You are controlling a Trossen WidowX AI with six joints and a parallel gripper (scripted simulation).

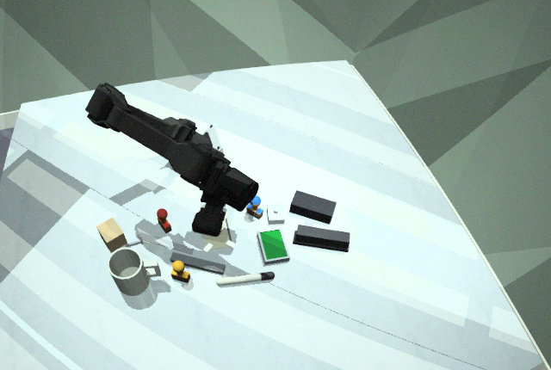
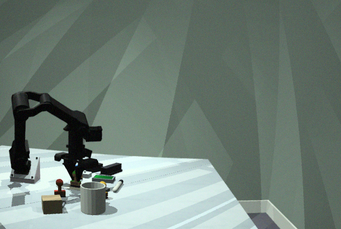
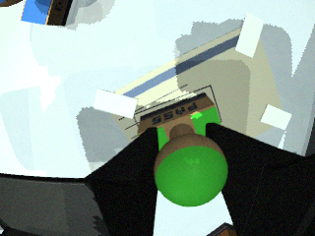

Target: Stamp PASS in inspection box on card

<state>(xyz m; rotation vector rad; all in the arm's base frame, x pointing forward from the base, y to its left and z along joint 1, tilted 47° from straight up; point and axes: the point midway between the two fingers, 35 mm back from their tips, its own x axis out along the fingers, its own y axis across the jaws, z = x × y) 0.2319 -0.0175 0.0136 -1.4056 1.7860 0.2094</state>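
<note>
Right now the green-knobbed PASS stamp is right at my gripper tip. Also, from my gripper tip: grey bar 10 cm ahead, 8 cm to the right, 2 cm below; then blue-knobbed stamp 1 cm behind, 10 cm to the left; then cream card 2 cm ahead, 1 cm to the right, 3 cm below.
</note>
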